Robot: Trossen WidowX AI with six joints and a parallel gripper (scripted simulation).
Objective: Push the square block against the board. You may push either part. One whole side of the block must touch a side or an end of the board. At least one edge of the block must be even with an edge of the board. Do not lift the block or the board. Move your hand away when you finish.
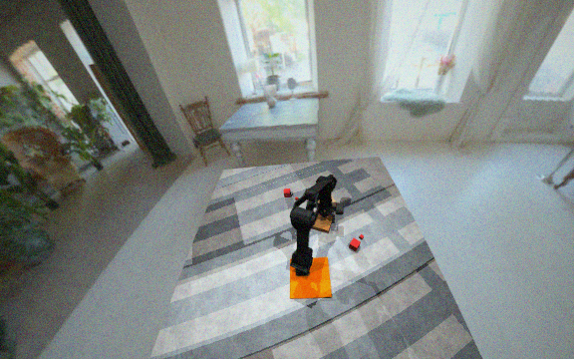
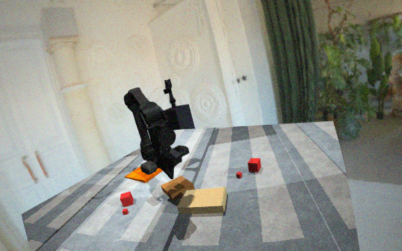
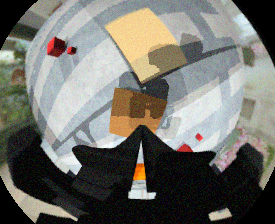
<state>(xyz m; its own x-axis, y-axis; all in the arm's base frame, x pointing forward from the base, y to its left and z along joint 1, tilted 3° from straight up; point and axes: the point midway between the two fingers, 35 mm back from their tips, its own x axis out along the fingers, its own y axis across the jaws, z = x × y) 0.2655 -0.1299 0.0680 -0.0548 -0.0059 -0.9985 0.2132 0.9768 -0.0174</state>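
Now: the orange-brown square block 10 mm to the left of my gripper tip and 50 mm below it. The rest, counted from my gripper tip: pale yellow board 150 mm ahead, 30 mm to the right, 50 mm below.
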